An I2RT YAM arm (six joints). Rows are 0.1 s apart.
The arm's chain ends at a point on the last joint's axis. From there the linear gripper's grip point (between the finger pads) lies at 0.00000 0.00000 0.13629 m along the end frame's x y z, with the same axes.
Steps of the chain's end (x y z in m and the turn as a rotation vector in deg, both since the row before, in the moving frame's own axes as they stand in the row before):
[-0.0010, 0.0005, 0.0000, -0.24, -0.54, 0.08]
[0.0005, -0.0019, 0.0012, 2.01, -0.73, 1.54]
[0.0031, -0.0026, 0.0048, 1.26, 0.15, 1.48]
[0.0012, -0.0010, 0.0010, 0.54, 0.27, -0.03]
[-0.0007, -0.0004, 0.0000, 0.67, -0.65, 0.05]
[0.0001, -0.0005, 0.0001, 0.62, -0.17, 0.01]
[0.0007, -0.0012, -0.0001, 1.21, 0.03, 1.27]
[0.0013, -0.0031, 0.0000, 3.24, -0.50, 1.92]
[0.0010, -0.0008, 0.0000, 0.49, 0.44, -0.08]
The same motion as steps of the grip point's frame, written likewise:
[-0.0023, 0.0011, 0.0000, -0.24, -0.54, 0.08]
[-0.0012, -0.0067, 0.0011, 2.01, -0.73, 1.54]
[0.0035, -0.0056, 0.0048, 1.26, 0.15, 1.48]
[0.0018, -0.0023, 0.0010, 0.54, 0.27, -0.03]
[-0.0022, -0.0020, 0.0000, 0.67, -0.65, 0.05]
[-0.0003, -0.0020, 0.0001, 0.62, -0.17, 0.01]
[0.0008, -0.0041, -0.0001, 1.21, 0.03, 1.27]
[0.0002, -0.0108, -0.0002, 3.24, -0.50, 1.92]
[0.0020, -0.0020, 0.0000, 0.49, 0.44, -0.08]

